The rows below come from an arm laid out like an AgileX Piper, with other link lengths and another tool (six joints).
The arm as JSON. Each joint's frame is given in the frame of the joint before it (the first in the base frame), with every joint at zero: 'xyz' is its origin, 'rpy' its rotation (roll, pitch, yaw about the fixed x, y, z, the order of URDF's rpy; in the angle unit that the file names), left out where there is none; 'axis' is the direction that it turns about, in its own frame. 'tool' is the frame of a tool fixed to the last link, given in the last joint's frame.
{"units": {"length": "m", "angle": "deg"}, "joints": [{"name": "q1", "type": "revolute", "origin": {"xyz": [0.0, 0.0, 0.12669], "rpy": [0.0, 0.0, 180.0]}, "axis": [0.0, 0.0, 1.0]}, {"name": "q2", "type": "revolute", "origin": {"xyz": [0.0, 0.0, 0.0], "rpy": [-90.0, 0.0, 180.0]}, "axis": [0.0, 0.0, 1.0]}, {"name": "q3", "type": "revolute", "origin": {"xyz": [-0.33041, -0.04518, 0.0], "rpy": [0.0, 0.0, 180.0]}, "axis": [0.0, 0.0, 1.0]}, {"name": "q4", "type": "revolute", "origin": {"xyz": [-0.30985, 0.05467, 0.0], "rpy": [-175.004, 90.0, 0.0]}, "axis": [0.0, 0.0, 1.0]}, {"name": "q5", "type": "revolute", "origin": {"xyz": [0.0, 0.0, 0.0], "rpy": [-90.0, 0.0, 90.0]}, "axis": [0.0, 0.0, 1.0]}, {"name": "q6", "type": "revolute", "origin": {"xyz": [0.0, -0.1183, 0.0], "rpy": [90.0, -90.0, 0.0]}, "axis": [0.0, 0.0, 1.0]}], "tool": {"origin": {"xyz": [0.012, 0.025, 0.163], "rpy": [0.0, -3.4, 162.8]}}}
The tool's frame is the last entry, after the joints.
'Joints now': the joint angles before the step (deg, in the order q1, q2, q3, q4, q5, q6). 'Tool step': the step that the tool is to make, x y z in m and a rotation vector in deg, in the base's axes. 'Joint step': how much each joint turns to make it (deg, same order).
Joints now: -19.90, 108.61, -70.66, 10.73, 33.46, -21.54
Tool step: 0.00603, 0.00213, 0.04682, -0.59, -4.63, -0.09
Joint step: 0.00, -4.76, 0.05, 1.53, 0.24, -0.72
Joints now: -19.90, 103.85, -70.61, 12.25, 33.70, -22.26
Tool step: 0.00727, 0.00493, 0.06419, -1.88, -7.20, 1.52
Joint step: 0.01, -6.08, 0.10, 2.95, -1.00, -3.56
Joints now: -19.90, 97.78, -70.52, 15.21, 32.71, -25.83
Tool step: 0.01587, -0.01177, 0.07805, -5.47, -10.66, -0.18
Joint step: 0.00, -5.10, -0.78, 0.28, -5.97, -1.90
